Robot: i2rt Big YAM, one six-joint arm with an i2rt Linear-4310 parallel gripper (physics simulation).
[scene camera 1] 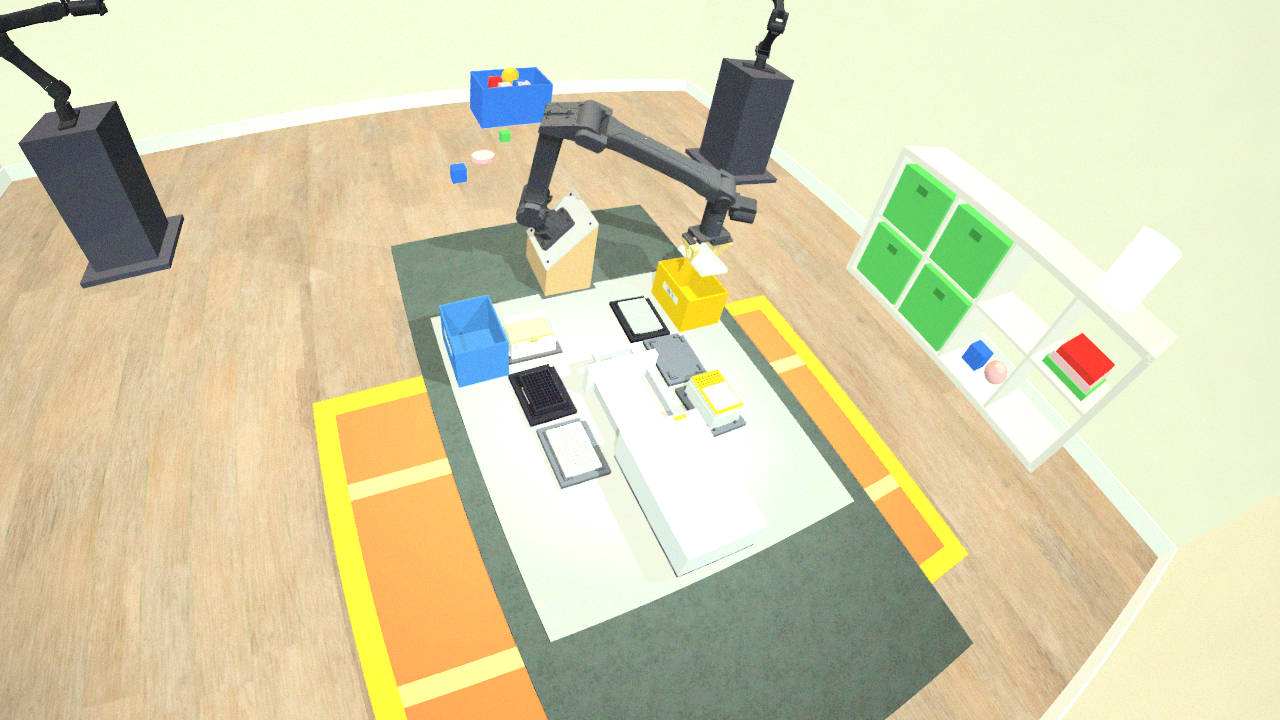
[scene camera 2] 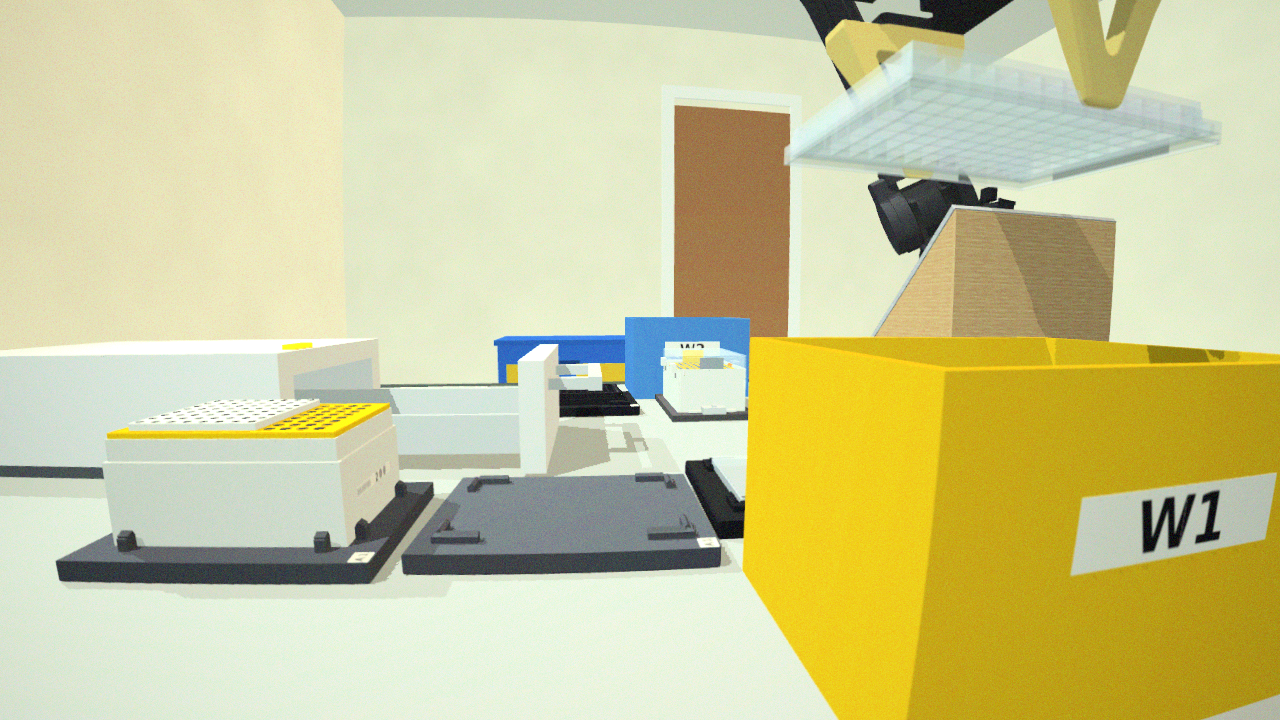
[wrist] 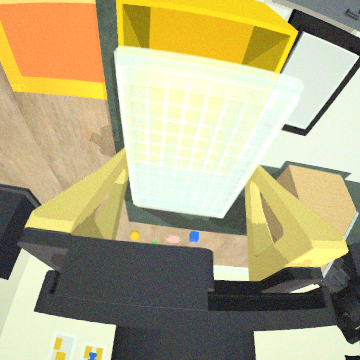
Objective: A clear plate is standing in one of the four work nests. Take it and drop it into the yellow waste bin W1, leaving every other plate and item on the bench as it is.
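Frame: origin at the arm's base, x back, y down, z right, level; millimetres.
Where they show: gripper, fingertip midpoint: (scene camera 1: 701, 259) (scene camera 2: 991, 149) (wrist: 189, 159); arm's base, link origin: (scene camera 1: 555, 229) (scene camera 2: 977, 294).
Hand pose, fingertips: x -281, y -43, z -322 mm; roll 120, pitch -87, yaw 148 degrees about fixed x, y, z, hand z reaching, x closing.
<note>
Things, the pixels of their centre, and the offset from my fingertips. "spot": a spot on its surface instead.
- clear plate, body centre: (scene camera 2: 983, 134) (wrist: 189, 160) (scene camera 1: 702, 258) dz +0, dx -4, dy -5 mm
- yellow waste bin W1, body centre: (scene camera 2: 1003, 492) (wrist: 192, 83) (scene camera 1: 688, 292) dz -1, dx +14, dy +136 mm
- dark grey nest, body centre: (scene camera 2: 568, 511) (scene camera 1: 675, 357) dz +131, dx -166, dy +187 mm
- black-framed pad, body centre: (wrist: 304, 86) (scene camera 1: 639, 315) dz +157, dx +5, dy +180 mm
- tip box, body centre: (scene camera 2: 267, 463) (scene camera 1: 714, 398) dz +123, dx -344, dy +152 mm
- white machine, body centre: (scene camera 2: 183, 395) (scene camera 1: 687, 489) dz +319, dx -553, dy +143 mm
- blue bin, body centre: (scene camera 2: 683, 354) (scene camera 1: 473, 340) dz +636, dx +7, dy +136 mm
- black nest, surface spot: (scene camera 1: 542, 394) spot: dz +514, dx -180, dy +178 mm
- white plate, body centre: (scene camera 1: 573, 448) dz +500, dx -350, dy +177 mm
The clear plate (scene camera 1: 706, 259) (scene camera 2: 1002, 120) (wrist: 200, 130) is held between the yellow fingers of my gripper (wrist: 189, 159), which is shut on its two sides. The plate is tilted a little and hangs above the rim of the yellow waste bin W1 (scene camera 1: 701, 302) (scene camera 2: 841, 501) (wrist: 200, 30), apart from it. In the wrist view the plate covers part of the bin's opening, and the bin's inner walls show beyond the plate's far edge. A dark grey nest (scene camera 1: 675, 358) (scene camera 2: 563, 523) holds no plate.
Beside the bin lies a black-framed pad (scene camera 1: 640, 317) (wrist: 320, 75). A tip box (scene camera 1: 716, 396) (scene camera 2: 241, 492) stands past the grey nest. A white machine (scene camera 1: 684, 492) fills the middle. A blue bin (scene camera 1: 474, 344) (scene camera 2: 640, 358), a black nest (scene camera 1: 542, 394) and a white plate (scene camera 1: 574, 448) stand on the other side.
</note>
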